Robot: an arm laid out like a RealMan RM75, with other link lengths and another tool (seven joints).
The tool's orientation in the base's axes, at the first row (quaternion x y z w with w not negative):
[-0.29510, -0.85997, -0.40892, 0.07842]
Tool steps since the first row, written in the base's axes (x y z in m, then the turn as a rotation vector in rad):
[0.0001, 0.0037, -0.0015, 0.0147, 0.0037, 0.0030]
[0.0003, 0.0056, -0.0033, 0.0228, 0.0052, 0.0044]
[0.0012, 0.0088, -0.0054, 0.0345, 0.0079, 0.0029]
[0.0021, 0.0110, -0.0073, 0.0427, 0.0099, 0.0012]
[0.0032, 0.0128, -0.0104, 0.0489, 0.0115, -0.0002]
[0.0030, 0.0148, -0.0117, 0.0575, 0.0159, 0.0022]
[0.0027, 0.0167, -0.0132, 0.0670, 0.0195, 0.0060]
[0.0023, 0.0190, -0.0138, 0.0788, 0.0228, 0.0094]
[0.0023, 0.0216, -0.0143, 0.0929, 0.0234, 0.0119]
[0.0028, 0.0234, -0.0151, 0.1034, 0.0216, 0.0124]
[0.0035, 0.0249, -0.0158, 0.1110, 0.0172, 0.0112]
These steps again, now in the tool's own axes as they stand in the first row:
[0.0010, 0.0009, 0.0038, -0.0092, 0.0122, 0.0024]
[0.0010, 0.0008, 0.0064, -0.0146, 0.0185, 0.0035]
[0.0009, 0.0015, 0.0103, -0.0235, 0.0255, 0.0077]
[0.0004, 0.0018, 0.0132, -0.0299, 0.0301, 0.0112]
[-0.0008, 0.0013, 0.0167, -0.0348, 0.0335, 0.0140]
[-0.0003, 0.0013, 0.0191, -0.0389, 0.0421, 0.0166]
[0.0002, 0.0011, 0.0214, -0.0436, 0.0518, 0.0178]
[0.0014, 0.0016, 0.0235, -0.0505, 0.0624, 0.0193]
[0.0023, 0.0025, 0.0258, -0.0607, 0.0724, 0.0197]
[0.0024, 0.0032, 0.0277, -0.0699, 0.0779, 0.0191]
[0.0022, 0.0039, 0.0294, -0.0785, 0.0793, 0.0174]

